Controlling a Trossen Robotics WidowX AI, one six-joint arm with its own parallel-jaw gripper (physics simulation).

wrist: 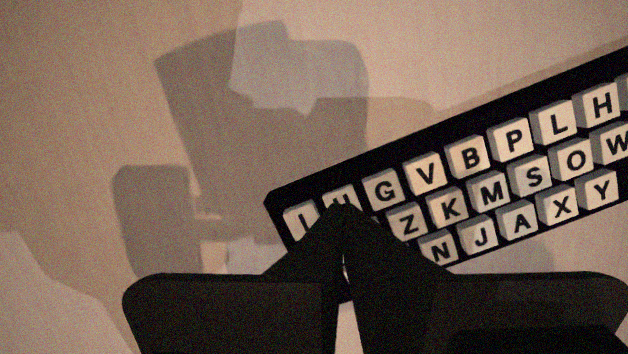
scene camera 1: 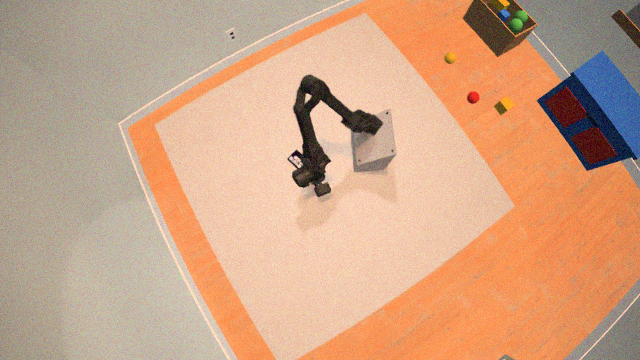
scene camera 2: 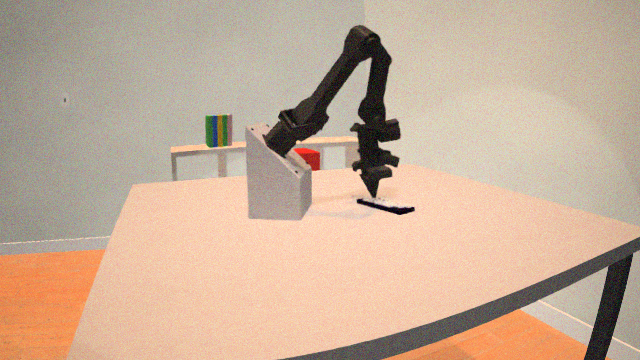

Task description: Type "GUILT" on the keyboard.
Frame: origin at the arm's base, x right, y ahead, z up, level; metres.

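Where they show: gripper, between the fingertips: (wrist: 341, 213) (scene camera 2: 374, 197); arm's base, origin of its link: (scene camera 1: 374, 125) (scene camera 2: 273, 146).
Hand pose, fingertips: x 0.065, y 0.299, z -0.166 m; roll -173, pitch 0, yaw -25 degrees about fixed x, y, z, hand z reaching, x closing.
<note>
Each offset is from my fingertips to the centre of the thing. Level surfaces: height alone.
The black keyboard @[dx +0.061, dy -0.018, dz -0.006 m] (scene camera 1: 296, 159) (scene camera 2: 404, 211) (wrist: 450, 131) lies on the table with white letter keys, slanting up to the right in the wrist view. My gripper (scene camera 2: 374, 196) (wrist: 341, 213) is shut and empty, pointing down. Its tips overlap the lower part of the U key @[dx +0.002, dy +0.003, dz -0.003 m] (wrist: 336, 194) in the wrist view, very low over the keyboard; whether they touch the key cannot be told. The I key @[dx -0.015, dy +0.004, dz +0.000 m] (wrist: 301, 220) is left of the tips, partly covered. The G key @[dx +0.019, dy +0.002, dz +0.000 m] (wrist: 384, 191) is just right, and the L key @[dx +0.088, dy -0.002, dz +0.000 m] (wrist: 559, 125) farther right. The T key is hidden behind the fingers.
The arm's grey base block (scene camera 1: 374, 142) (scene camera 2: 275, 185) stands on the table @[dz -0.014 m] (scene camera 1: 400, 240) (scene camera 2: 240, 270) beside the keyboard. A shelf (scene camera 2: 195, 149) with upright books (scene camera 2: 218, 131) stands behind. A box of toys (scene camera 1: 487, 30) and a red ball (scene camera 1: 473, 97) are on the floor.
</note>
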